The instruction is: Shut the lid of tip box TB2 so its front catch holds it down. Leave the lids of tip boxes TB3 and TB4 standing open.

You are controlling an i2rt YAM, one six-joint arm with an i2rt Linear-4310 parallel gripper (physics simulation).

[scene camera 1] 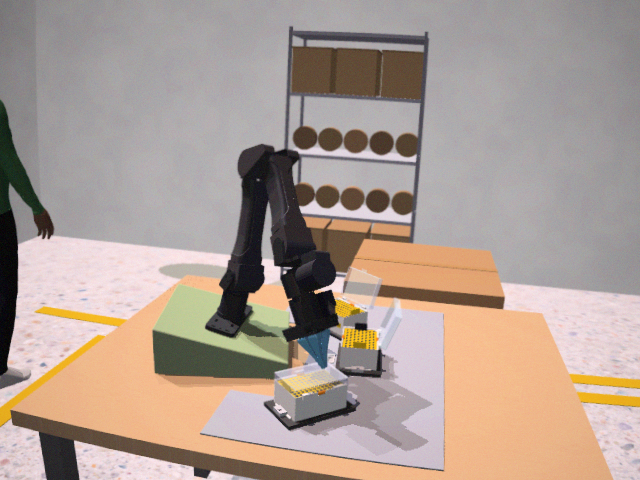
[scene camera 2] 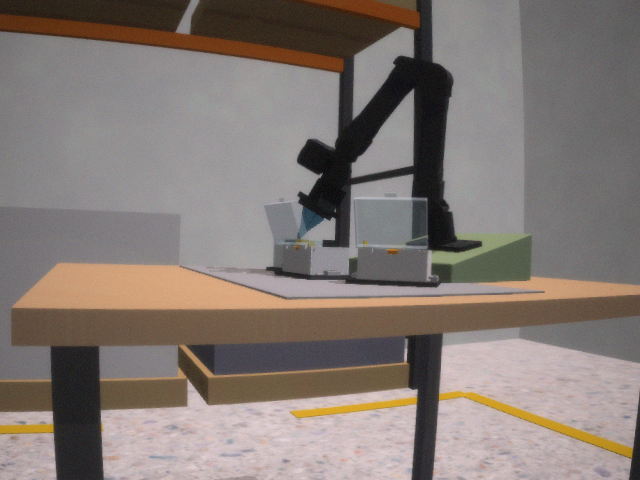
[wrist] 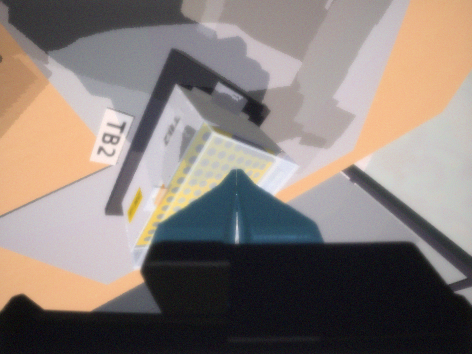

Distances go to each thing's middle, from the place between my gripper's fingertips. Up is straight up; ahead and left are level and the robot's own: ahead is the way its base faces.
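For the label (wrist: 114, 127), my hand is 8 cm above it, 2 cm to the right of it and 7 cm past it.
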